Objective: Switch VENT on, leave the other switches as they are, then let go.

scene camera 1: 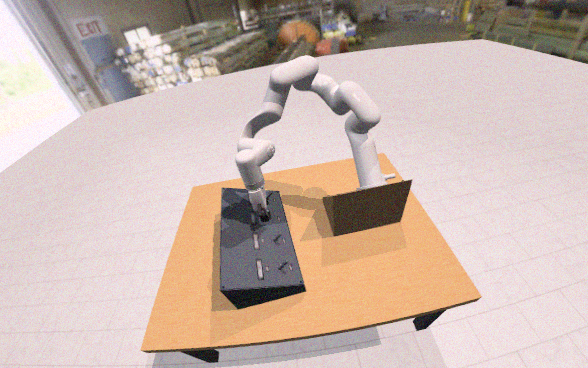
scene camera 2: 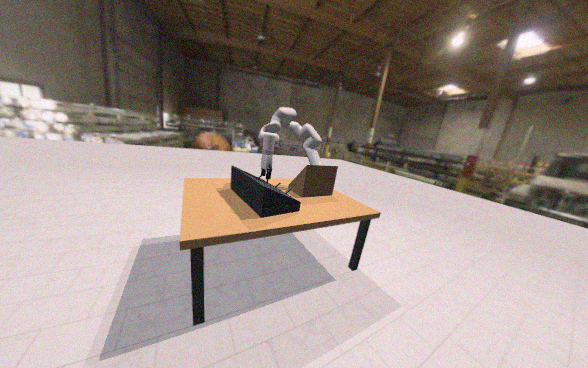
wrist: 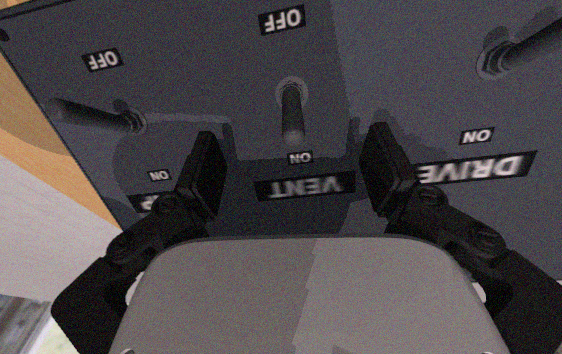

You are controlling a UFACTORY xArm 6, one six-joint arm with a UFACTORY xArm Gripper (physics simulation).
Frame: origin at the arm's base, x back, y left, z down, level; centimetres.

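Seen in the pictures: gripper, between the fingertips: [scene camera 1: 265, 212] [scene camera 2: 265, 177] [wrist: 291, 145]; arm's base, origin of its link: [scene camera 1: 372, 187] [scene camera 2: 319, 172].
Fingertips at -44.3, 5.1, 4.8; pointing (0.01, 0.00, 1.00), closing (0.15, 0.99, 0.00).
Observation:
Offsets run from my fingertips to a thing's middle, as dx, dy, dz. "pt": to the spot under its first point. Level surfaces: height alone.
The VENT switch lever @[pt +2.0, -0.1, -0.1] [wrist: 293, 117] stands between the LAMP and DRIVE switches in the wrist view and leans toward its ON label @[pt -2.9, +1.1, +1.9] [wrist: 300, 157]. My gripper [scene camera 1: 264, 218] [scene camera 2: 266, 176] [wrist: 291, 145] is open and empty; its fingers are apart on either side of the VENT lever, with a gap on each side. The black VENT nameplate @[pt -5.1, +1.8, +0.8] [wrist: 305, 186] shows between the fingers. The DRIVE lever @[+5.9, +11.1, +1.7] [wrist: 532, 46] leans up and right, toward the OFF side. The lever @[-0.4, -12.0, +1.7] [wrist: 90, 115] at the left leans toward the OFF side; its nameplate is partly hidden by a finger.
The dark sloped switch panel [scene camera 1: 237, 272] [scene camera 2: 246, 192] [wrist: 195, 35] stands on the wooden table @[dz +12.8] [scene camera 1: 350, 290] [scene camera 2: 210, 215]. Two more levers [scene camera 1: 284, 266] [scene camera 1: 279, 240] stick up toward its near end. A brown wedge-shaped box [scene camera 1: 367, 207] [scene camera 2: 321, 181] stands in front of the arm's base.

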